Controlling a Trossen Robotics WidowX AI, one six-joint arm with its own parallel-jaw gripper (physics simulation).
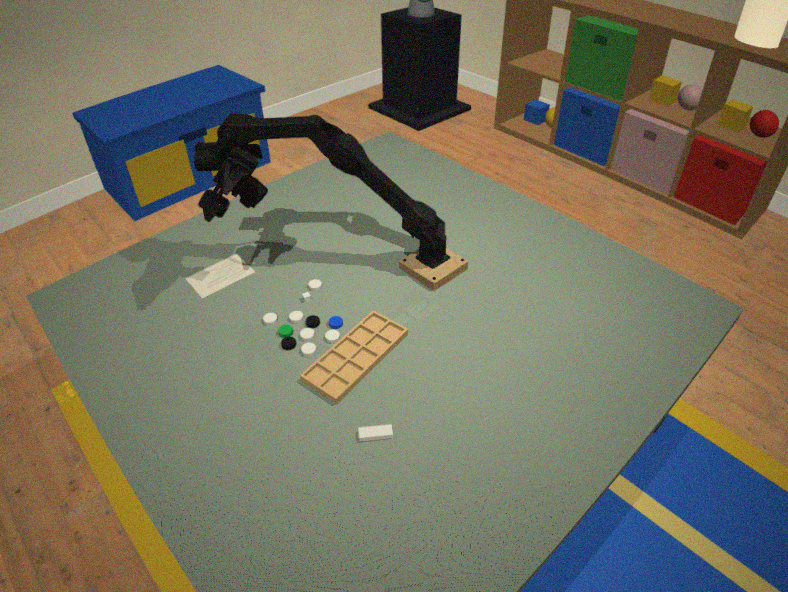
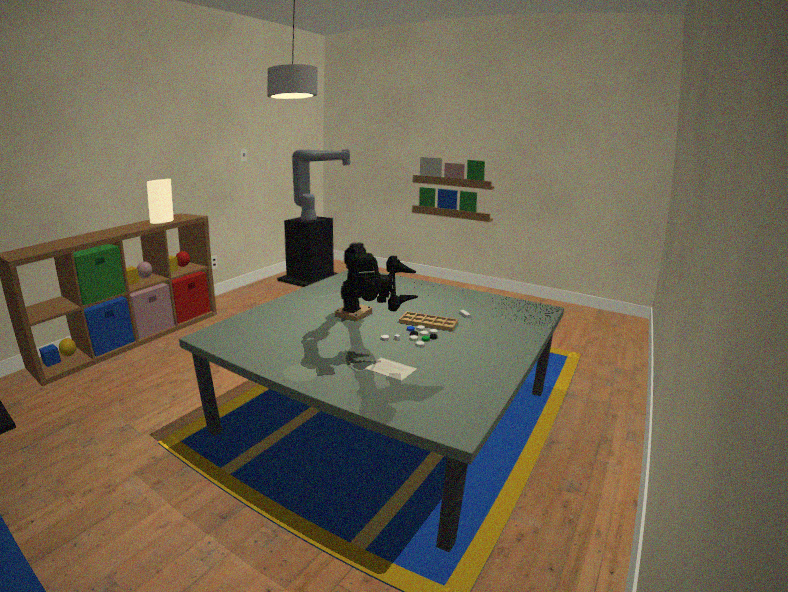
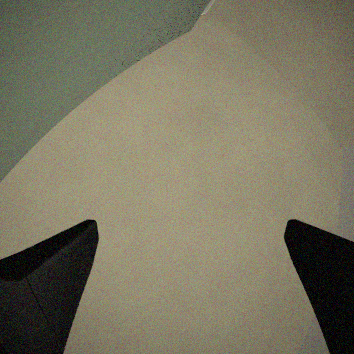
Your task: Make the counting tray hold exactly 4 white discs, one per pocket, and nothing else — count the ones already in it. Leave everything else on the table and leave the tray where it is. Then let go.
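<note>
The wooden counting tray (image 1: 373,366) (image 2: 428,324) lies flat with two rows of pockets; no disc shows in them. Beside it lie several white discs, including a near one (image 1: 331,335), one at the front (image 1: 308,348) and one farther off (image 1: 314,284) (image 2: 384,337). Among them are a blue disc (image 1: 335,321) (image 2: 410,328), a green disc (image 1: 285,330) (image 2: 425,338) and two black discs, one at the back (image 1: 312,321) and one at the front (image 1: 288,343). My gripper (image 1: 230,212) (image 2: 415,283) (image 3: 195,231) is open and empty, raised above the table, away from discs and tray.
A small white cube (image 1: 306,295) (image 2: 396,337) lies near the farther white disc. A white block (image 1: 375,433) (image 2: 465,313) lies beyond the tray from the discs. A pale sheet (image 1: 219,275) (image 2: 392,368) lies on the table (image 1: 509,407) (image 2: 267,344), near the arm's shadow.
</note>
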